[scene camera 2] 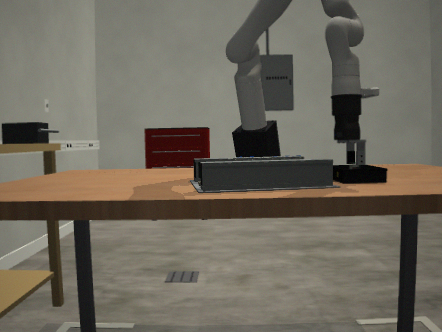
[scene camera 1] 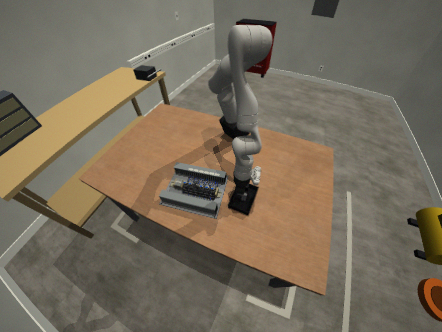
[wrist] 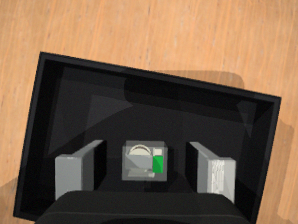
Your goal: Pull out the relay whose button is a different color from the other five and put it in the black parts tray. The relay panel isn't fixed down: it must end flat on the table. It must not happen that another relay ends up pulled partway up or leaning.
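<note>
Scene camera 2 shows me my gripper [scene camera 2: 355, 164], along with a grey relay panel [scene camera 2: 213, 175] and a black parts tray [scene camera 2: 367, 174]. In scene camera 1 I see the grey relay panel [scene camera 1: 171, 197] again. The wrist view gives me my gripper [wrist: 146, 158] and the black parts tray [wrist: 74, 101]. The grey relay panel is out of frame in the wrist view.
</note>
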